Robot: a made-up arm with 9 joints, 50 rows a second.
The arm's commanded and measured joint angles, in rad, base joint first. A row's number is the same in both.
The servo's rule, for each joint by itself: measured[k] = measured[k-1] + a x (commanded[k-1-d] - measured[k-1]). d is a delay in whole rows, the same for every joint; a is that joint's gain. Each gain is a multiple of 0.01, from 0.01 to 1. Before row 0 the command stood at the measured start. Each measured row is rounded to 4 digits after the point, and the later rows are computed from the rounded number. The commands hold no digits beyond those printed.
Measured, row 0:
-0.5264, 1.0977, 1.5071, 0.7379, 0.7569, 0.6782, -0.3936, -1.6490, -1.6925
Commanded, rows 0 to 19:
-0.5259, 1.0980, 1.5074, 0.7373, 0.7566, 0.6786, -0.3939, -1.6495, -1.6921
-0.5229, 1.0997, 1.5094, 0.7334, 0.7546, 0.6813, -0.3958, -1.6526, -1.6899
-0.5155, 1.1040, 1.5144, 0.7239, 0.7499, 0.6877, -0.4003, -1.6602, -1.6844
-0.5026, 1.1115, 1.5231, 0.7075, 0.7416, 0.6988, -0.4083, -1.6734, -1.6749
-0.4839, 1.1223, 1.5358, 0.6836, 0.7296, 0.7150, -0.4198, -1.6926, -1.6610
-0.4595, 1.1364, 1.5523, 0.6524, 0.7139, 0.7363, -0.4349, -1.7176, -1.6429
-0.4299, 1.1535, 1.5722, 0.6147, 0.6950, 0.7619, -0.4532, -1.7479, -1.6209
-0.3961, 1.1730, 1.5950, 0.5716, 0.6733, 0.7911, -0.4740, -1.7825, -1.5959
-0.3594, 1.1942, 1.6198, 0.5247, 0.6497, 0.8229, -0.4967, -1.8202, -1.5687
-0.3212, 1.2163, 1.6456, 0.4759, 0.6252, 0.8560, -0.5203, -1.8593, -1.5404
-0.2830, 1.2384, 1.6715, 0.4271, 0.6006, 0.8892, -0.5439, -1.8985, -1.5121
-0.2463, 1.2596, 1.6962, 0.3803, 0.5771, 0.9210, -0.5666, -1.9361, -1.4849
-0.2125, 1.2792, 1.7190, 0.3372, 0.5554, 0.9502, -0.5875, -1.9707, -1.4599
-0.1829, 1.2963, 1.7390, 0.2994, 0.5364, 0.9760, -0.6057, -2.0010, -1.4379
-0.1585, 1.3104, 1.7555, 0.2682, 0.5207, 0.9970, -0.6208, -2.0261, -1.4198
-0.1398, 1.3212, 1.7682, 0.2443, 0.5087, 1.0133, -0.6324, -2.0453, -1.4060
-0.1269, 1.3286, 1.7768, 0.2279, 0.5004, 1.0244, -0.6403, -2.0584, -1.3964
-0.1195, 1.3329, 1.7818, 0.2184, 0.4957, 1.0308, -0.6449, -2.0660, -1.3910
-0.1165, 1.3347, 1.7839, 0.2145, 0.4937, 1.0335, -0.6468, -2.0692, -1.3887
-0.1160, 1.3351, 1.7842, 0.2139, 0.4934, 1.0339, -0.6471, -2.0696, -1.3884
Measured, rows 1 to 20:
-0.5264, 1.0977, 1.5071, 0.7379, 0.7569, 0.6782, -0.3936, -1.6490, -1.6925
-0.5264, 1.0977, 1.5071, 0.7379, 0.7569, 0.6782, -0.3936, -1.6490, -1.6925
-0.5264, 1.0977, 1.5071, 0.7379, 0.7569, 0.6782, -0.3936, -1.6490, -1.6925
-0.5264, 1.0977, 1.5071, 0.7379, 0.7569, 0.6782, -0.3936, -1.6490, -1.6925
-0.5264, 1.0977, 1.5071, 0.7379, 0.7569, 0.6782, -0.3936, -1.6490, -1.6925
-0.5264, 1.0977, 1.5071, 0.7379, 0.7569, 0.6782, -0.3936, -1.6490, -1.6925
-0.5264, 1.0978, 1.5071, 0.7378, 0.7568, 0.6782, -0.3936, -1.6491, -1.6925
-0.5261, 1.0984, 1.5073, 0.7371, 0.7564, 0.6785, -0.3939, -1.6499, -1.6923
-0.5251, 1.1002, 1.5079, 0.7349, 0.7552, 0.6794, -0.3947, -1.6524, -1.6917
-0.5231, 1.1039, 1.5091, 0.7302, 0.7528, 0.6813, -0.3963, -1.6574, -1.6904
-0.5196, 1.1100, 1.5112, 0.7223, 0.7486, 0.6847, -0.3991, -1.6658, -1.6880
-0.5142, 1.1187, 1.5145, 0.7104, 0.7424, 0.6899, -0.4034, -1.6782, -1.6844
-0.5066, 1.1302, 1.5191, 0.6941, 0.7339, 0.6971, -0.4094, -1.6949, -1.6793
-0.4967, 1.1443, 1.5252, 0.6733, 0.7230, 0.7065, -0.4172, -1.7159, -1.6726
-0.4843, 1.1608, 1.5328, 0.6480, 0.7098, 0.7181, -0.4267, -1.7409, -1.6643
-0.4696, 1.1791, 1.5418, 0.6187, 0.6946, 0.7319, -0.4379, -1.7693, -1.6544
-0.4528, 1.1987, 1.5522, 0.5861, 0.6777, 0.7476, -0.4506, -1.8003, -1.6430
-0.4342, 1.2188, 1.5637, 0.5511, 0.6596, 0.7649, -0.4645, -1.8329, -1.6304
-0.4142, 1.2387, 1.5761, 0.5147, 0.6408, 0.7834, -0.4793, -1.8660, -1.6168
-0.3934, 1.2577, 1.5891, 0.4781, 0.6220, 0.8027, -0.4945, -1.8984, -1.6025
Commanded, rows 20 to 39:
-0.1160, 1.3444, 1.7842, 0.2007, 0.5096, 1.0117, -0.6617, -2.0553, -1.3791
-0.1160, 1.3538, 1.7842, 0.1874, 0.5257, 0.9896, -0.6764, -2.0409, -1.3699
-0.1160, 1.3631, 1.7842, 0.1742, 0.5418, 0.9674, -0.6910, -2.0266, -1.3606
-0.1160, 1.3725, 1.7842, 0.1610, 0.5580, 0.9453, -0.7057, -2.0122, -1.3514
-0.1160, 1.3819, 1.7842, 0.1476, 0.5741, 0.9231, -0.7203, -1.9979, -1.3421
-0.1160, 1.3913, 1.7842, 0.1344, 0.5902, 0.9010, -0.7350, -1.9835, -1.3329
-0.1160, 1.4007, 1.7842, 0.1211, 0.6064, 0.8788, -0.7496, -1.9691, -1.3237
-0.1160, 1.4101, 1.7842, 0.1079, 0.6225, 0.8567, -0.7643, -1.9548, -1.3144
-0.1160, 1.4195, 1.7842, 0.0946, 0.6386, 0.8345, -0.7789, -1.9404, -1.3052
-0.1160, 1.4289, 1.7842, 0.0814, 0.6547, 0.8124, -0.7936, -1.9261, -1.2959
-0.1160, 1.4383, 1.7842, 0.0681, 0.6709, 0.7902, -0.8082, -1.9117, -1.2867
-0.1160, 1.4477, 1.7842, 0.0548, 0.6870, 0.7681, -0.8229, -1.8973, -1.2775
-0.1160, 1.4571, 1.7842, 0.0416, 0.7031, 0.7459, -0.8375, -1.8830, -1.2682
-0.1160, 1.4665, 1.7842, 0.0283, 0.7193, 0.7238, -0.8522, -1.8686, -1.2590
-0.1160, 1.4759, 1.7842, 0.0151, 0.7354, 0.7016, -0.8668, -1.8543, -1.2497
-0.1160, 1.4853, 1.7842, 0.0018, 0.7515, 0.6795, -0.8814, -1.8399, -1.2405
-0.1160, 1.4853, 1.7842, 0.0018, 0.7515, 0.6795, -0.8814, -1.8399, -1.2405
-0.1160, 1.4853, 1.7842, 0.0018, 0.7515, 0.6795, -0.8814, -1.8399, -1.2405
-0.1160, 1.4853, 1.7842, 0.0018, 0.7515, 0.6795, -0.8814, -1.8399, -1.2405
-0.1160, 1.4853, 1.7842, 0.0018, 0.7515, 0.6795, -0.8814, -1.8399, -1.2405
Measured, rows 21 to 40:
-0.3723, 1.2751, 1.6024, 0.4424, 0.6038, 0.8221, -0.5097, -1.9290, -1.5879
-0.3514, 1.2903, 1.6157, 0.4087, 0.5867, 0.8412, -0.5244, -1.9569, -1.5733
-0.3312, 1.3029, 1.6286, 0.3780, 0.5712, 0.8595, -0.5383, -1.9813, -1.5591
-0.3121, 1.3128, 1.6409, 0.3509, 0.5576, 0.8766, -0.5511, -2.0016, -1.5457
-0.2945, 1.3200, 1.6523, 0.3277, 0.5461, 0.8923, -0.5626, -2.0178, -1.5331
-0.2784, 1.3250, 1.6629, 0.3084, 0.5366, 0.9065, -0.5727, -2.0302, -1.5215
-0.2638, 1.3314, 1.6726, 0.2901, 0.5317, 0.9170, -0.5834, -2.0362, -1.5101
-0.2505, 1.3388, 1.6815, 0.2726, 0.5306, 0.9243, -0.5946, -2.0373, -1.4989
-0.2384, 1.3468, 1.6897, 0.2559, 0.5326, 0.9286, -0.6062, -2.0347, -1.4878
-0.2274, 1.3553, 1.6973, 0.2398, 0.5372, 0.9303, -0.6181, -2.0293, -1.4769
-0.2174, 1.3641, 1.7043, 0.2241, 0.5438, 0.9296, -0.6304, -2.0218, -1.4661
-0.2083, 1.3731, 1.7107, 0.2089, 0.5522, 0.9267, -0.6430, -2.0126, -1.4554
-0.2000, 1.3822, 1.7166, 0.1940, 0.5620, 0.9219, -0.6558, -2.0022, -1.4449
-0.1924, 1.3914, 1.7220, 0.1794, 0.5729, 0.9154, -0.6688, -1.9908, -1.4345
-0.1855, 1.4007, 1.7270, 0.1650, 0.5847, 0.9073, -0.6820, -1.9787, -1.4242
-0.1792, 1.4100, 1.7316, 0.1508, 0.5973, 0.8978, -0.6954, -1.9661, -1.4139
-0.1735, 1.4193, 1.7358, 0.1367, 0.6105, 0.8870, -0.7089, -1.9530, -1.4037
-0.1683, 1.4287, 1.7397, 0.1228, 0.6243, 0.8751, -0.7226, -1.9396, -1.3936
-0.1636, 1.4381, 1.7433, 0.1090, 0.6385, 0.8622, -0.7364, -1.9260, -1.3836
-0.1593, 1.4475, 1.7466, 0.0953, 0.6530, 0.8484, -0.7503, -1.9122, -1.3736

